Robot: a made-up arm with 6 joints.
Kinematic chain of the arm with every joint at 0, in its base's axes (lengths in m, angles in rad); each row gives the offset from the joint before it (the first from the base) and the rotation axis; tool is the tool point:
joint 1: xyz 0 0 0.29 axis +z
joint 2: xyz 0 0 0 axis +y
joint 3: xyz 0 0 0.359 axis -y
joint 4: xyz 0 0 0 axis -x
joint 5: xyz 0.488 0 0 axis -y
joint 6: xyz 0 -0.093 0 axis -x
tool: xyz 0 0 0
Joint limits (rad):
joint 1: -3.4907..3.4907
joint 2: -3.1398..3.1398
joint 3: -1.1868..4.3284
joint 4: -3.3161..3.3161
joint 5: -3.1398..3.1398
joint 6: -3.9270..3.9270
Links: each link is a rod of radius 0.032 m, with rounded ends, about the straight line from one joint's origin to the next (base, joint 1, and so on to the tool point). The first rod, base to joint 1, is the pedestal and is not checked.
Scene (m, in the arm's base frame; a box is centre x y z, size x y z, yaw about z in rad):
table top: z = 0
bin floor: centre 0 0.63 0.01 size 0.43 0.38 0.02 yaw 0.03
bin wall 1: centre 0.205 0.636 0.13 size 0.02 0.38 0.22 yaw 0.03
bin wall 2: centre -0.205 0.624 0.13 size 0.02 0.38 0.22 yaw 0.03
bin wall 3: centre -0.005 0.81 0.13 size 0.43 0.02 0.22 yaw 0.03
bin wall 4: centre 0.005 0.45 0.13 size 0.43 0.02 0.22 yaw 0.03
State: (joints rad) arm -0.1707 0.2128 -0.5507 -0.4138 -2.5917 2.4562
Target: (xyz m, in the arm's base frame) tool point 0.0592 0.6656 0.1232
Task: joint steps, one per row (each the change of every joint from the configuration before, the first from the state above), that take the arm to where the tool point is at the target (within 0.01 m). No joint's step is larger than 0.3 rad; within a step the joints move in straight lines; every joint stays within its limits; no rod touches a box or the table.
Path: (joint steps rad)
1: 0.2972 0.0805 0.1379 0.0091 0.0000 0.0000
2: 0.2973 0.0804 0.1378 0.0092 0.0000 0.0000
3: 0.2972 0.0805 0.1379 0.0091 0.0000 0.0000
4: 0.2973 0.0805 0.1379 0.0091 0.0000 0.0000
5: 0.2972 0.0804 0.1378 0.0092 0.0000 0.0000
6: 0.2973 0.0805 0.1379 0.0091 0.0000 0.0000
7: 0.0002 0.1823 0.0367 0.0053 0.0000 0.0000
8: 0.0003 0.1822 0.0366 0.0054 0.0000 0.0000

